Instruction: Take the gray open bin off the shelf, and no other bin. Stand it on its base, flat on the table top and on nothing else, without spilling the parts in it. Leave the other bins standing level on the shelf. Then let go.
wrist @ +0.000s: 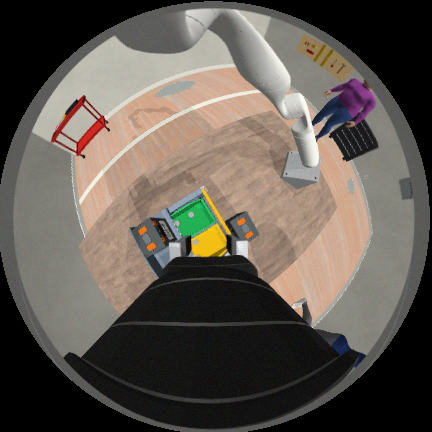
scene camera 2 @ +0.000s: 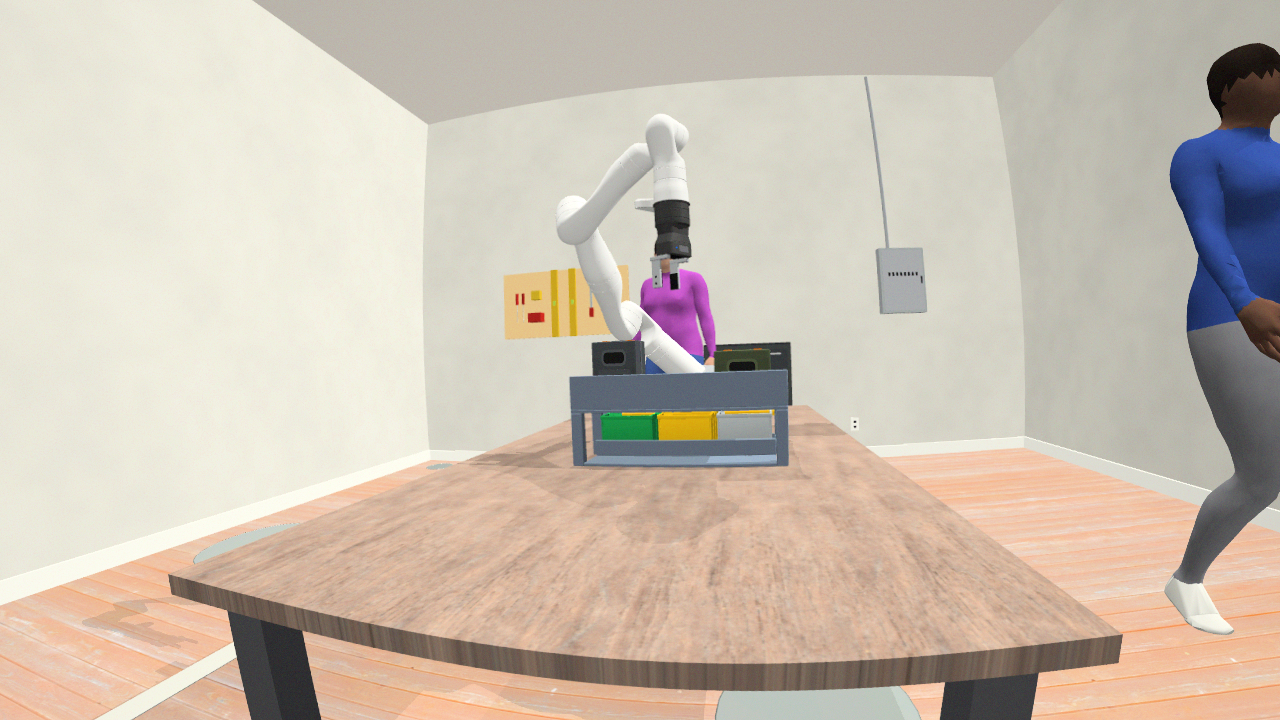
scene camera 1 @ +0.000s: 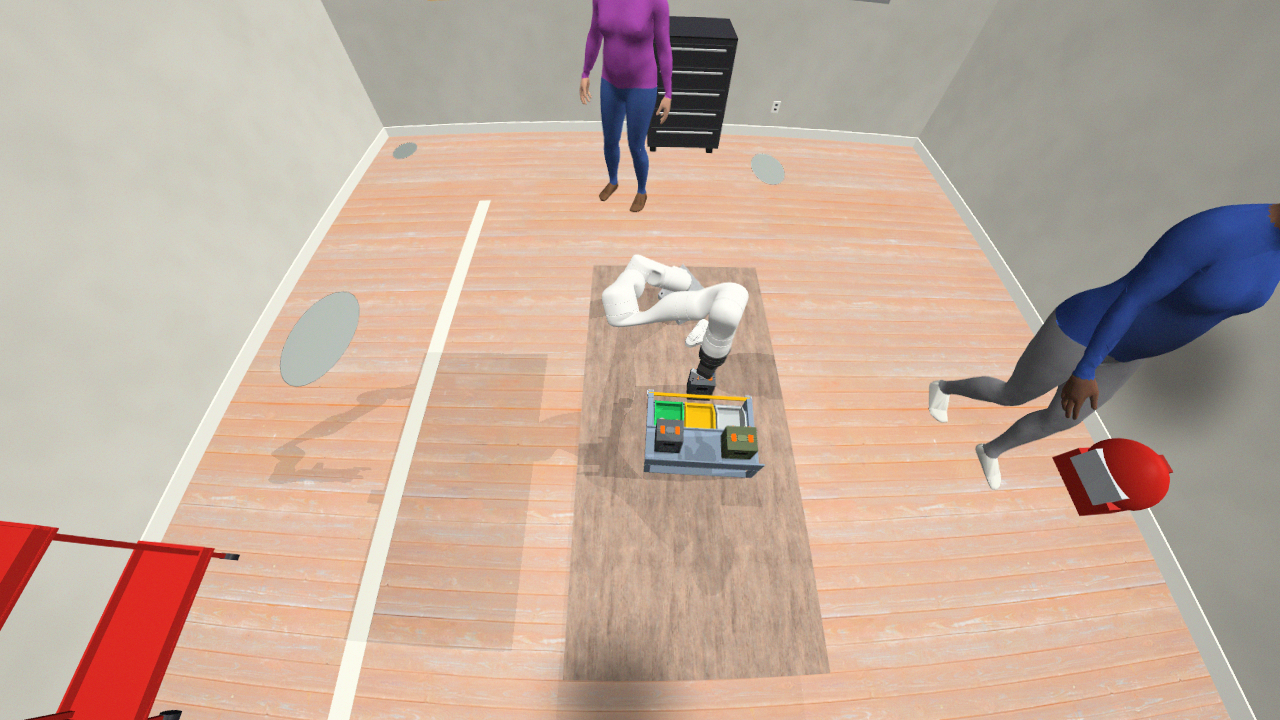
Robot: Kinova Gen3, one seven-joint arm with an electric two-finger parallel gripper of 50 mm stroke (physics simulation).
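Places are measured from the arm's base along level axes (x ahead, y left, z up), in centimetres.
Where they show: gripper, fingertip midpoint: (wrist: 208,242) (scene camera 2: 666,288) (scene camera 1: 697,373); arm's base at its link origin: (wrist: 309,160) (scene camera 1: 682,282).
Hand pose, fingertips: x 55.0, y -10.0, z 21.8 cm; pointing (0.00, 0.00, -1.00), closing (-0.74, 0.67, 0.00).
Things, the pixels of their top centre, and the offset from my fingertips. Level surfaces: height alone.
- gray open bin at its top centre: (scene camera 2: 745,408) (scene camera 1: 732,422) dy +14.5, dx +8.3, dz -25.3 cm
- yellow bin at its top centre: (scene camera 2: 690,410) (wrist: 204,248) (scene camera 1: 700,420) dy +3.6, dx +5.6, dz -25.3 cm
- green bin at its top centre: (scene camera 2: 636,410) (wrist: 187,220) (scene camera 1: 669,418) dy -7.3, dx +3.1, dz -25.3 cm
- olive box at its top centre: (scene camera 2: 742,349) (scene camera 1: 742,437) dy +12.5, dx +17.8, dz -13.5 cm
- yellow bar at its top centre: (scene camera 2: 697,412) (wrist: 228,232) (scene camera 1: 699,396) dy +5.9, dx -4.4, dz -26.9 cm
- table at its surface level: dz -33.4 cm
The gray open bin (scene camera 1: 731,416) (scene camera 2: 744,425) stands level at the right end of the row on the blue-gray shelf (scene camera 1: 702,470) (scene camera 2: 677,391). My black gripper body hides it in the wrist view. The yellow bin (scene camera 1: 699,415) (scene camera 2: 687,426) (wrist: 210,242) stands in the middle, and the green bin (scene camera 1: 668,411) (scene camera 2: 628,427) (wrist: 192,218) at the left end. Small round parts show in the green and yellow bins; the gray bin's parts cannot be made out. My gripper (scene camera 2: 665,282) (wrist: 208,242) is open and empty, pointing down, well above the shelf's height.
A dark box (scene camera 1: 669,436) (scene camera 2: 617,358) (wrist: 151,237) and an olive box (scene camera 1: 740,442) (scene camera 2: 742,360) stand on the shelf's top. Another dark box (scene camera 1: 700,385) (wrist: 242,226) is on the robot's side. A yellow bar (wrist: 215,207) edges the bin row. The table (scene camera 1: 689,582) (scene camera 2: 626,582) extends beyond the shelf.
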